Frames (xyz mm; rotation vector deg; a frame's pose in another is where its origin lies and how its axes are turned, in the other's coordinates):
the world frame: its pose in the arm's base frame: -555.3 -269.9 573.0 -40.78 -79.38 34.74
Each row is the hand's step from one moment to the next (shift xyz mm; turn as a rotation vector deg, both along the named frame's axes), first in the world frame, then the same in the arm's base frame.
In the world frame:
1: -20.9 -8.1 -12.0 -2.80 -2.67 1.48
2: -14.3 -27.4 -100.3 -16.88 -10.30 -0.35
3: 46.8 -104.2 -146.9 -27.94 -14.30 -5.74
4: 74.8 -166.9 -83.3 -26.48 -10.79 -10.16
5: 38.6 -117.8 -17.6 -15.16 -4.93 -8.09
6: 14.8 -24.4 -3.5 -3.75 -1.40 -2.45
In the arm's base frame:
1: 9.6 -22.1 -8.1 -1.82 -3.71 0.25
2: 97.6 -38.0 6.9 -1.61 -19.43 -3.29
3: 147.9 -46.9 102.8 2.55 -30.85 -7.76
4: 85.7 -61.1 171.2 7.19 -27.86 -9.65
5: 18.1 -49.9 113.4 6.41 -15.34 -6.56
6: 4.3 -5.2 27.9 2.03 -3.96 -1.51

